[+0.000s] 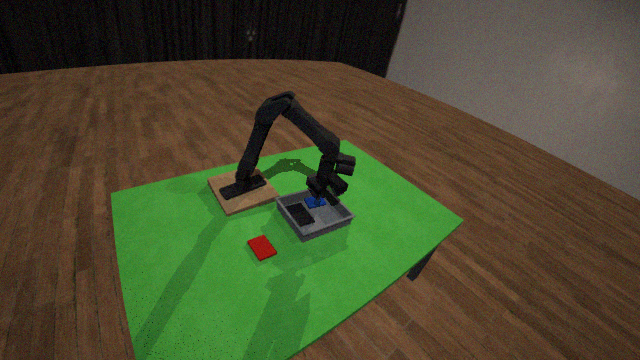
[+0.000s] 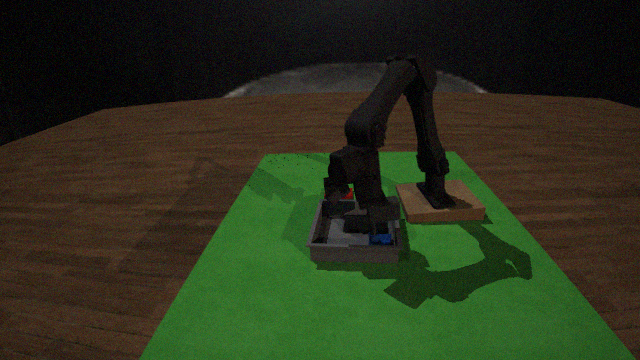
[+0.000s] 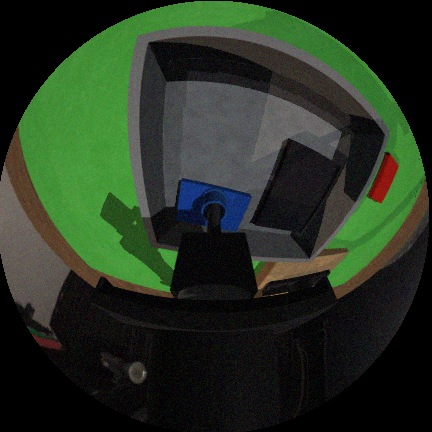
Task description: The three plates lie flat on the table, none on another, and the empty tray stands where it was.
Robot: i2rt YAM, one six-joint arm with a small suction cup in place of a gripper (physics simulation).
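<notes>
A grey tray stands on the green mat. A blue plate lies flat in the tray's corner nearest the arm base. A black plate lies flat in the tray beside it. A red plate lies flat on the mat outside the tray. My suction cup reaches down into the tray and sits pressed on the top of the blue plate.
The arm stands on a wooden base board right next to the tray. The tray walls stand close around the blue plate on two sides. The mat covers a small table over a wooden floor.
</notes>
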